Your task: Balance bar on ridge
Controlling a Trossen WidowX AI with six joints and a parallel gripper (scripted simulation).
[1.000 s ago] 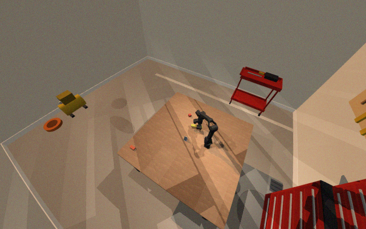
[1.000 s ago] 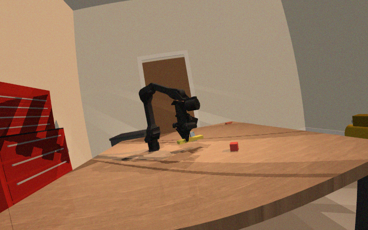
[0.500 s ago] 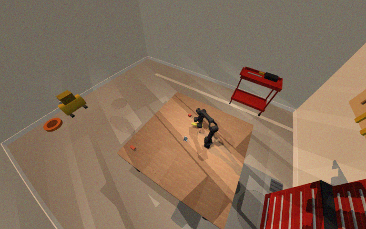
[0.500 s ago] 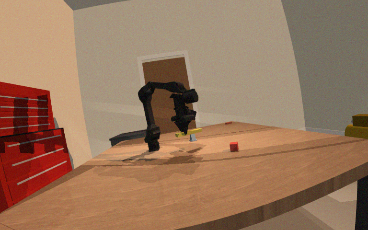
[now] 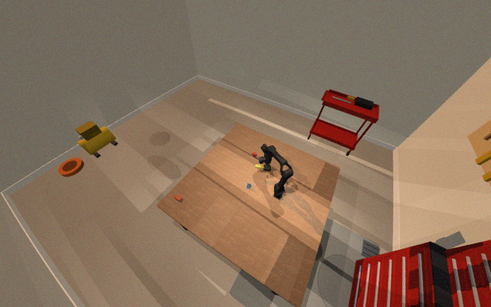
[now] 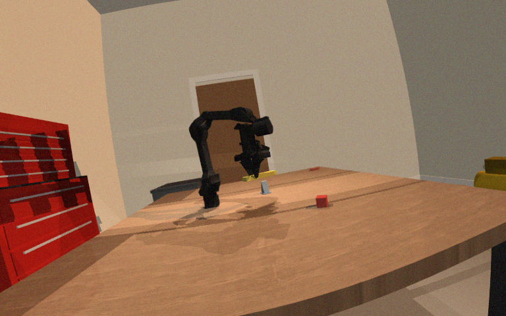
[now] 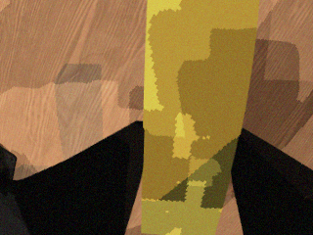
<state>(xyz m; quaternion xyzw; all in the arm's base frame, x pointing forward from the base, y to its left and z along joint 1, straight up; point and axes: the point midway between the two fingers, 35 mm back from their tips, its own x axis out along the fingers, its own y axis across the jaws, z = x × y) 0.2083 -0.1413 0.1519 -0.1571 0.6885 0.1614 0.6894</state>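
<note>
My gripper tip is 20 mm short of the yellow bar and 10 mm to the right of it. From my gripper tip the other things lie so: flat orange-red block (530 mm ahead, 640 mm to the left, 110 mm below); red cube (200 mm ahead, 150 mm to the right, 100 mm below).
</note>
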